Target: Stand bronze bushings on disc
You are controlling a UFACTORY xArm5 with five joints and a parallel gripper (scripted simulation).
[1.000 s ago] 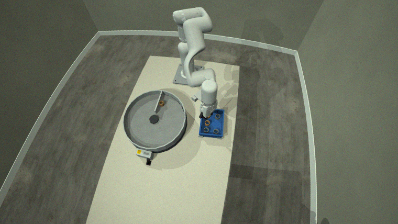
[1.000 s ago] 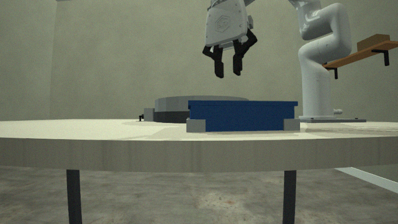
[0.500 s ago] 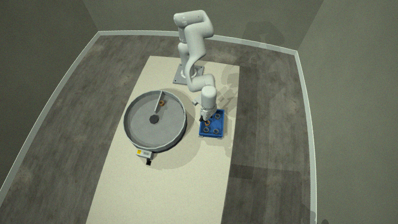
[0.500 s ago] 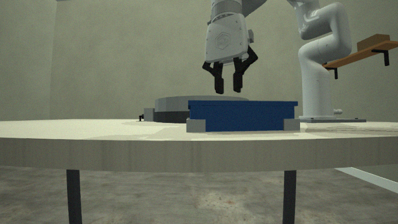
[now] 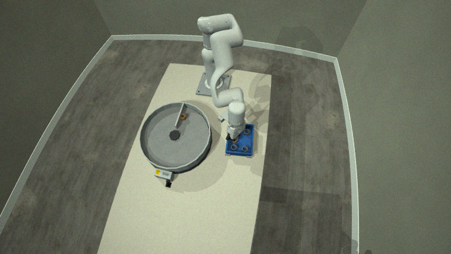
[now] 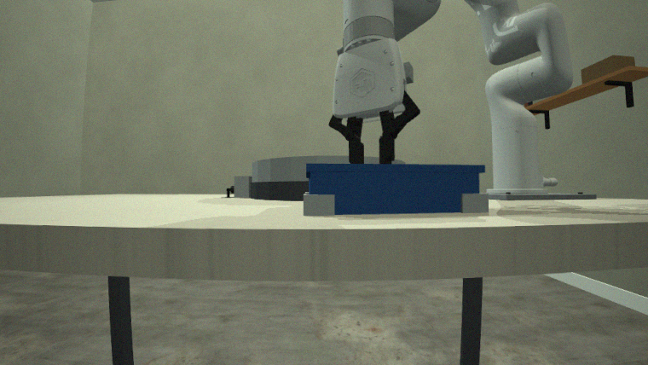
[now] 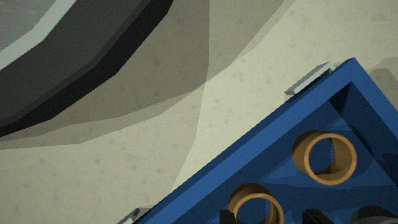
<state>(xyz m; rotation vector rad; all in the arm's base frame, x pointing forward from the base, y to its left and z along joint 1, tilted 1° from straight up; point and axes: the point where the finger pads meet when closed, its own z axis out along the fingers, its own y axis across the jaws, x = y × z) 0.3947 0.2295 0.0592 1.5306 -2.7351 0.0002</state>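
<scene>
Right now the blue crate is 30 mm to the left of my hand and 50 mm below it. From my hand the other things lie so: grey turntable disc (70 mm ahead, 340 mm to the right, 20 mm below).
</scene>
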